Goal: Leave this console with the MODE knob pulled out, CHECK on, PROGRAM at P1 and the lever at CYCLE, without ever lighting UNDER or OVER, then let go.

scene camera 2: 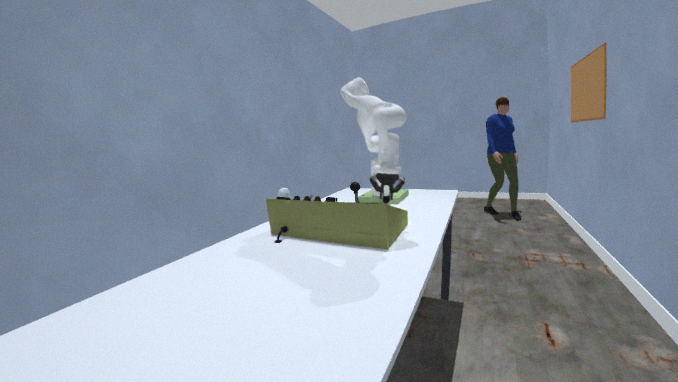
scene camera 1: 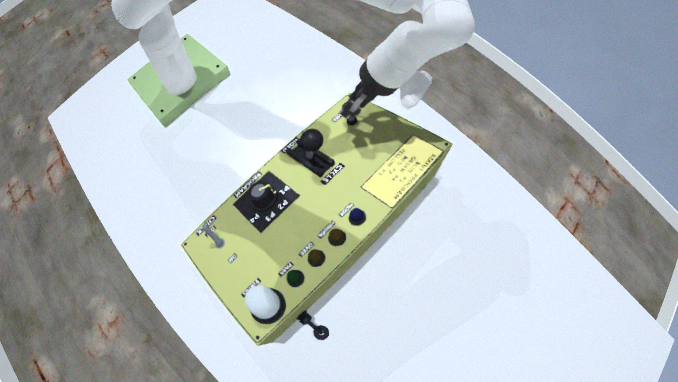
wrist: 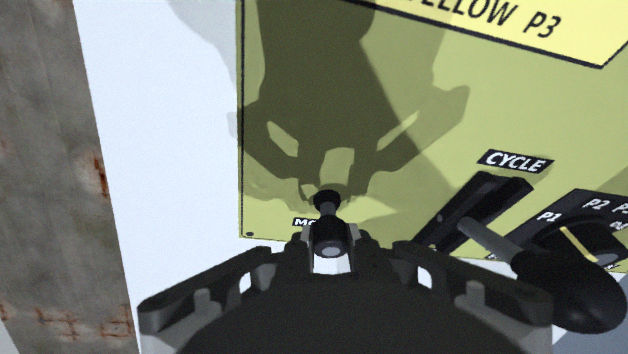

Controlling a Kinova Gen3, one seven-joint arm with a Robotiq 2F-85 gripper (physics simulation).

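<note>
My gripper (scene camera 1: 349, 113) (scene camera 2: 386, 194) (wrist: 329, 237) is shut on the MODE knob (scene camera 1: 352, 120) (wrist: 328, 224), at a corner of the green console (scene camera 1: 280, 245) (scene camera 2: 330, 222) (wrist: 500, 100). A thin stem shows between the knob's cap and its collar. The lever (scene camera 1: 311, 139) (scene camera 2: 354, 186) (wrist: 570, 295) stands between HOLD and CYCLE, away from the CYCLE end. The yellow mark on the PROGRAM knob (scene camera 1: 262, 196) (wrist: 590, 240) points towards P1. The CHECK toggle (scene camera 1: 214, 236) lies over its OFF label. The UNDER lamp (scene camera 1: 337, 236) and OVER lamp (scene camera 1: 316, 257) look dark.
A white STATUS dome (scene camera 1: 262, 301), green PASS lamp (scene camera 1: 295, 278) and dark blue MODE lamp (scene camera 1: 357, 216) sit on the console. A small black part (scene camera 1: 321, 332) (scene camera 2: 284, 229) sticks out at its side. A person (scene camera 2: 501, 135) stands beyond the table (scene camera 2: 200, 320).
</note>
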